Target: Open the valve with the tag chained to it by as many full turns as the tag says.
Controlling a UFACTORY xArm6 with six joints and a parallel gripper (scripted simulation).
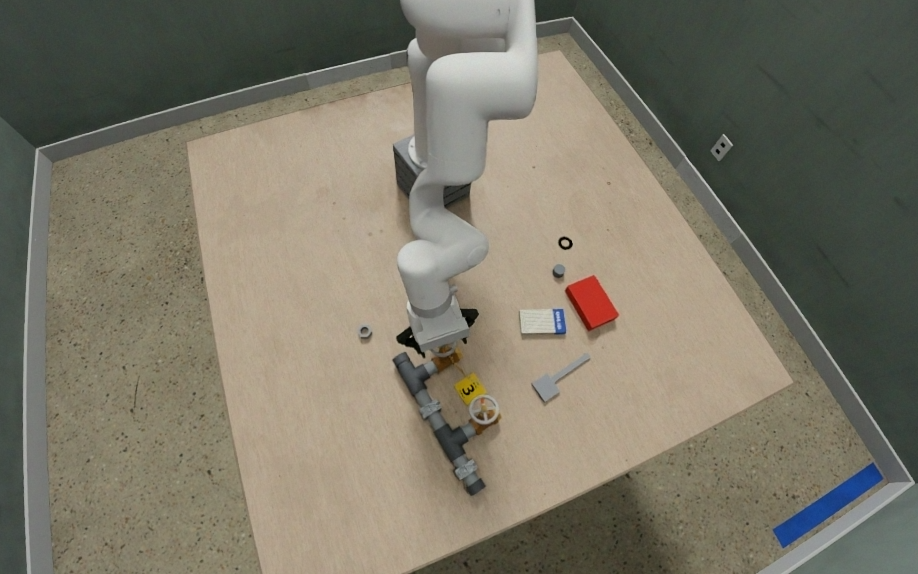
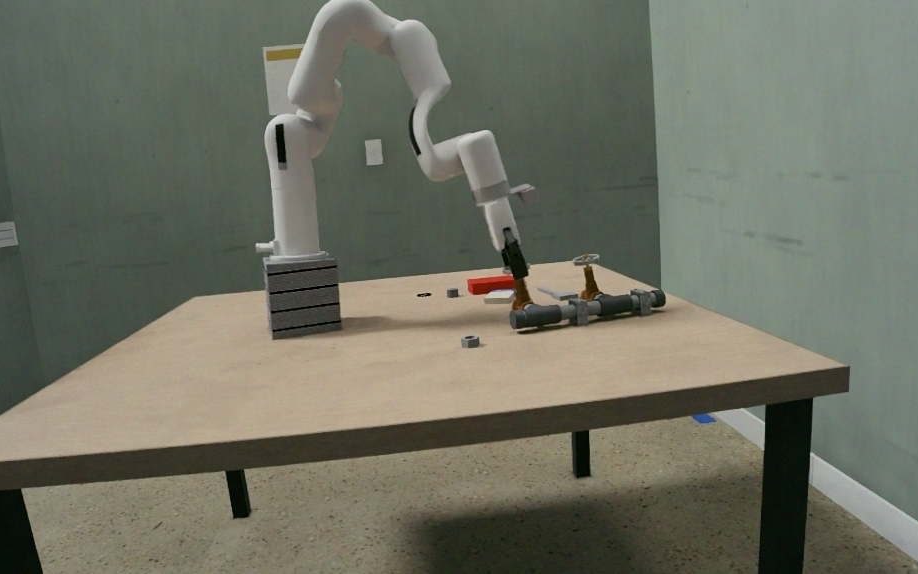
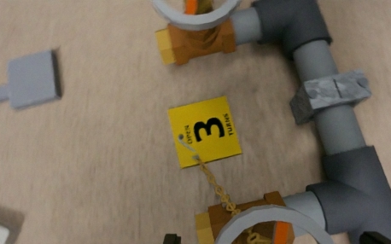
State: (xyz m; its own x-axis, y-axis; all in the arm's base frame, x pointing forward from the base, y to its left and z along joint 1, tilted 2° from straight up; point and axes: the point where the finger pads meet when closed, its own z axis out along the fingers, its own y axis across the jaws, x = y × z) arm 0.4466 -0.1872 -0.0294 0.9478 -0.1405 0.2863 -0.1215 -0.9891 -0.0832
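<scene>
My gripper is now 9 cm short of the yellow tag, 4 cm to the right of it and 11 cm above it. The rest, counted from my hand: grey scraper (16 cm ahead, 22 cm to the left, 11 cm below); white card (3 cm ahead, 26 cm to the left, 10 cm below); red block (4 cm ahead, 39 cm to the left, 10 cm below).
</scene>
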